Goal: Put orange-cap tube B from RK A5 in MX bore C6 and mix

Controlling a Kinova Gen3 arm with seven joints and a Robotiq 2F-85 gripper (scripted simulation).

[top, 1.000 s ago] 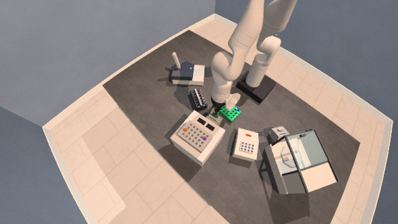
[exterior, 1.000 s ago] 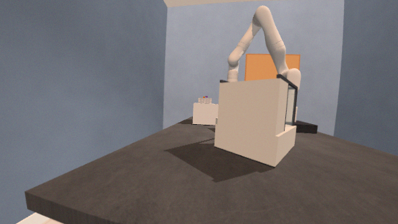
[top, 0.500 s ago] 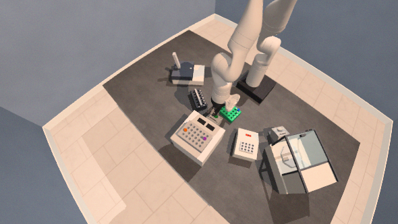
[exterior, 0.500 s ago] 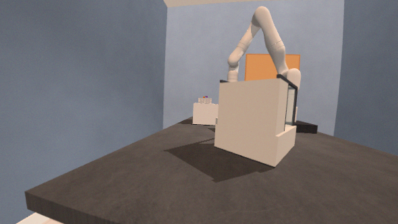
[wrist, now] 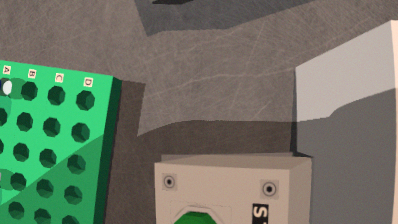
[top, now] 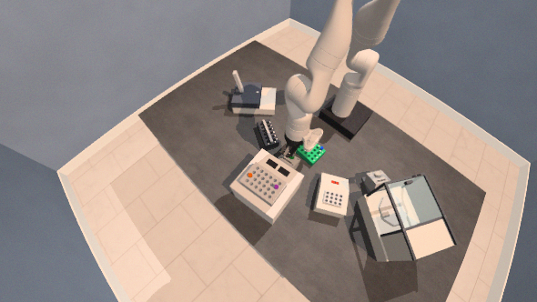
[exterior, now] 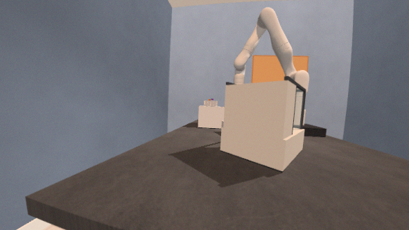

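Now: the green tube rack 100 mm behind my hand, 10 mm to the left of it and 80 mm below it. From my hand the other things lie so: blue-capped tube: 130 mm behind, 60 mm to the left, 70 mm below; green start key: 30 mm below; magnet block: 30 mm behind, 160 mm to the right, 80 mm below.
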